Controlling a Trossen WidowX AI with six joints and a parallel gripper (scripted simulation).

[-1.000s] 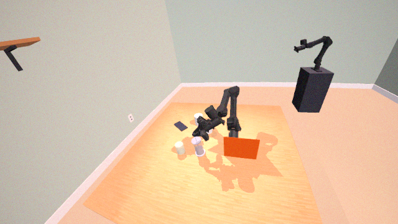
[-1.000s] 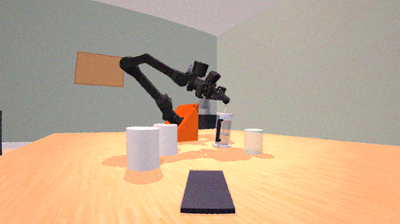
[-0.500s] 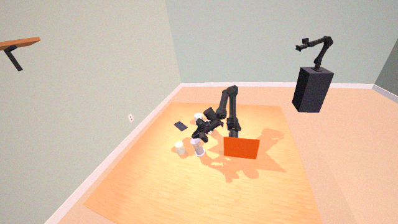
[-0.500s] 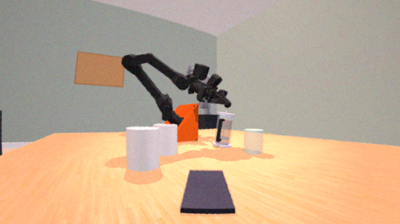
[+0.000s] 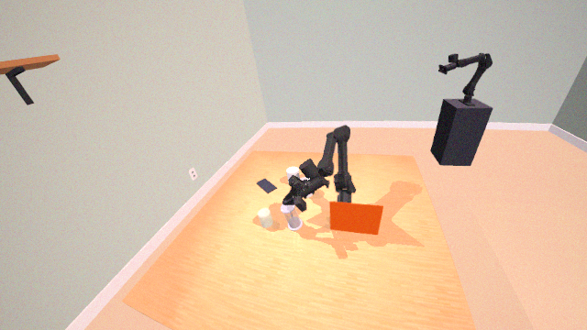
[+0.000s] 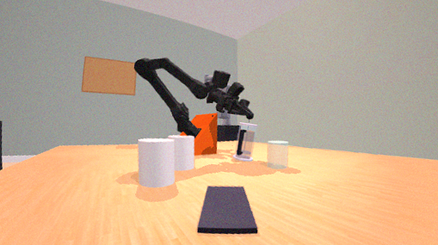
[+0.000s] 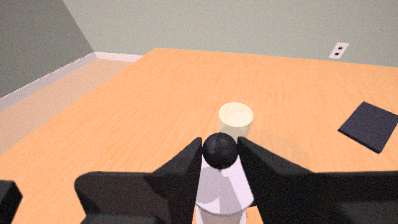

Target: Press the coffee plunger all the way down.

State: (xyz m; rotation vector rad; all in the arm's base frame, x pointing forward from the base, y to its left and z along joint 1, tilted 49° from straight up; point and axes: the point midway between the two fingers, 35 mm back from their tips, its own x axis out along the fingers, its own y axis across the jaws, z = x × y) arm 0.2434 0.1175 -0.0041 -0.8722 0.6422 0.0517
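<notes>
The coffee press is 8 cm below my gripper tip, 2 cm to the right of it and 1 cm behind it.
</notes>
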